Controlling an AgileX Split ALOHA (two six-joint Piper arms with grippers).
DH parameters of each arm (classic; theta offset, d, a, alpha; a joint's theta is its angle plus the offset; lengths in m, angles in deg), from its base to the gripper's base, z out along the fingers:
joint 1: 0 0.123 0 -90
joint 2: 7.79 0 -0.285 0
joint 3: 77.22 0 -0.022 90
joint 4: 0 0.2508 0 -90
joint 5: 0 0 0.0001 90
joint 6: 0 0.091 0 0
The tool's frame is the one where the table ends.
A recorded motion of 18 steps. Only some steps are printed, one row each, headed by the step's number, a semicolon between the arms.
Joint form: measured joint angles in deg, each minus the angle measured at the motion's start. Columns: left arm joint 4, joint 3, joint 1, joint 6, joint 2, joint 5; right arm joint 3, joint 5, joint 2, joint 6, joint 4, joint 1.
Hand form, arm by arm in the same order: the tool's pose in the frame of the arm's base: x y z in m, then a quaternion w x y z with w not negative. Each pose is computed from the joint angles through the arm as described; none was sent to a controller.
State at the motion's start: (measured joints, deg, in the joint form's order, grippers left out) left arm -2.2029 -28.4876 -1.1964 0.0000 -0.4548 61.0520; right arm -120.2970 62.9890 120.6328 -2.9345 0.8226 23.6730
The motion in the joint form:
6: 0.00 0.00 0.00 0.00 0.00 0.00; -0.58 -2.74 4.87 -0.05 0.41 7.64
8: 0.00 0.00 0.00 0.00 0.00 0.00; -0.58 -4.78 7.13 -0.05 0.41 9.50
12: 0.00 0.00 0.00 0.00 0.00 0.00; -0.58 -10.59 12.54 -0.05 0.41 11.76
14: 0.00 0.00 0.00 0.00 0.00 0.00; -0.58 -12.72 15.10 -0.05 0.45 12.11
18: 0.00 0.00 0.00 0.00 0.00 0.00; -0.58 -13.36 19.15 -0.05 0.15 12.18
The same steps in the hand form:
6: -0.0060 -0.0029 0.2761 0.52128 0.00974 0.85297 -0.02465; 0.4192 0.2570 0.2753 0.24933 -0.28211 0.92349 0.07366
8: -0.0060 -0.0029 0.2761 0.52128 0.00974 0.85297 -0.02465; 0.4177 0.2750 0.2573 0.24634 -0.29684 0.91938 0.07710
12: -0.0060 -0.0029 0.2761 0.52128 0.00974 0.85297 -0.02465; 0.4218 0.3020 0.2138 0.24811 -0.31368 0.91282 0.08255
14: -0.0060 -0.0029 0.2761 0.52128 0.00974 0.85297 -0.02465; 0.4252 0.3084 0.1922 0.24434 -0.31627 0.91295 0.08242
18: -0.0060 -0.0029 0.2761 0.52128 0.00974 0.85297 -0.02465; 0.4287 0.3112 0.1554 0.21733 -0.31999 0.91935 0.07198

